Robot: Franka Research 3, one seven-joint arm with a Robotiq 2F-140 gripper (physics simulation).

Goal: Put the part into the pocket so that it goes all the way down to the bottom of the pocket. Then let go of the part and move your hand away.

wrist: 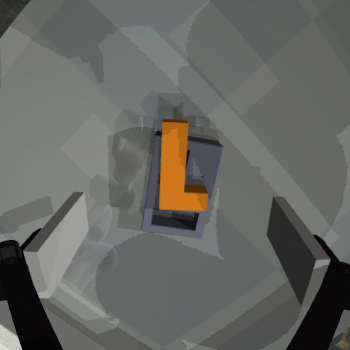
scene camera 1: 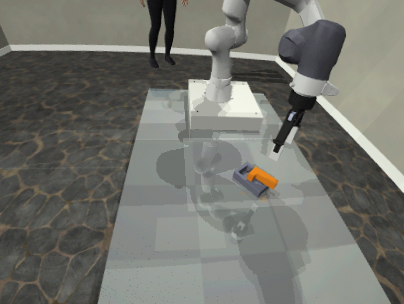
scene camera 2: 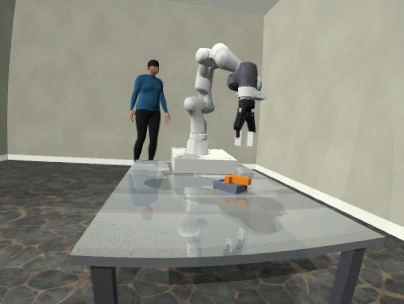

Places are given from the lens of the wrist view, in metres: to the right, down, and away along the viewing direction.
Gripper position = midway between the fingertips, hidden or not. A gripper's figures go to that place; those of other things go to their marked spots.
gripper (wrist: 177, 214): 0.00, 0.03, 0.19
orange L-shaped block (wrist: 173, 194): 0.00, 0.02, 0.34
grey pocket block (wrist: 203, 155): 0.04, -0.03, 0.36
